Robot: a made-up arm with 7 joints.
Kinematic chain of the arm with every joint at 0, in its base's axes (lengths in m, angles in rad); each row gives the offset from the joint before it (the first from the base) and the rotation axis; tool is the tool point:
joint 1: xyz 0 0 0 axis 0 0.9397 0.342
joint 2: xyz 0 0 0 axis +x
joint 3: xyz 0 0 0 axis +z
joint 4: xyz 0.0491 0 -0.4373 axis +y
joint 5: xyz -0.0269 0 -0.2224 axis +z
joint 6: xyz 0 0 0 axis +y
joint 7: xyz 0 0 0 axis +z
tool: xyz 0 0 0
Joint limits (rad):
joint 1: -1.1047..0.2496
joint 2: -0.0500..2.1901
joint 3: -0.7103..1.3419
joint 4: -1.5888..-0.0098
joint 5: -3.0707..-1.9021
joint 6: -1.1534..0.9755
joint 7: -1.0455..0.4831
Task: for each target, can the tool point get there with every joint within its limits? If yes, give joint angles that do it. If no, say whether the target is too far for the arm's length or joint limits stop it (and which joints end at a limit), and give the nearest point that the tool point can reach.
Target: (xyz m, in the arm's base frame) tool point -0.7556 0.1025 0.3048
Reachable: no: too far | nearest point -0.3100 0.2733 0.3390 | short by 0.478 m
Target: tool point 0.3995 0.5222 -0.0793
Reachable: yes | joints -0.7930 1.1991 -0.3923 -0.3875 -2.8734 -0.9829 0.3108
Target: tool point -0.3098 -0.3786 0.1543
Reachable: no: joint limits stop it (at a limit: joint 2, joint 3, joint 4) | nearest point -0.2868 0.2634 0.3662 | short by 0.676 m
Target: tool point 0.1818 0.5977 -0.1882
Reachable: yes | joints -0.1152 1.1178 0.5271 -0.6291 -2.7312 -0.8095 -0.8413
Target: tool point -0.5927 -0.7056 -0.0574
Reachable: no: too far | nearest point 0.1121 -0.1865 -0.4883 | short by 0.976 m
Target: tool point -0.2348 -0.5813 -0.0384
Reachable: no: joint limits stop it (at a limit: joint 1, joint 2, joint 3, joint 4) | nearest point 0.1121 -0.1865 -0.4883 | short by 0.692 m
